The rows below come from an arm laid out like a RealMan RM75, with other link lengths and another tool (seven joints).
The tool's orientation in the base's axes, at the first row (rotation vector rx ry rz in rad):
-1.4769 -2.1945 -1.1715
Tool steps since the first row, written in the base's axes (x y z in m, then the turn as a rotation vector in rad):
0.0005 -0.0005 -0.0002 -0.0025 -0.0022 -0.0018
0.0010 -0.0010 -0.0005 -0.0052 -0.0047 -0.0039
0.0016 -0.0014 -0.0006 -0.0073 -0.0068 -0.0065
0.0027 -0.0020 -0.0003 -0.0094 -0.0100 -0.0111
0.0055 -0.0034 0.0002 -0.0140 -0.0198 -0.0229
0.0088 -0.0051 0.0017 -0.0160 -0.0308 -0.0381
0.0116 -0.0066 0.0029 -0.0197 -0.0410 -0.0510
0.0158 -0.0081 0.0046 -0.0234 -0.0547 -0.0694
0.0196 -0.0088 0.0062 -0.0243 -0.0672 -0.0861
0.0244 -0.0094 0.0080 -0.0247 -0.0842 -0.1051
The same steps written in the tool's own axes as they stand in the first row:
-0.0007 0.0003 -0.0001 -0.0014 -0.0034 -0.0010
-0.0014 0.0005 -0.0002 -0.0031 -0.0071 -0.0021
-0.0020 0.0009 -0.0003 -0.0050 -0.0105 -0.0024
-0.0027 0.0019 -0.0007 -0.0089 -0.0151 -0.0022
-0.0046 0.0043 -0.0014 -0.0203 -0.0263 -0.0027
-0.0064 0.0076 -0.0029 -0.0357 -0.0371 -0.0014
-0.0079 0.0103 -0.0041 -0.0485 -0.0481 -0.0013
-0.0098 0.0145 -0.0054 -0.0668 -0.0624 -0.0003
-0.0111 0.0184 -0.0061 -0.0846 -0.0732 0.0012
-0.0126 0.0233 -0.0067 -0.1070 -0.0855 0.0010

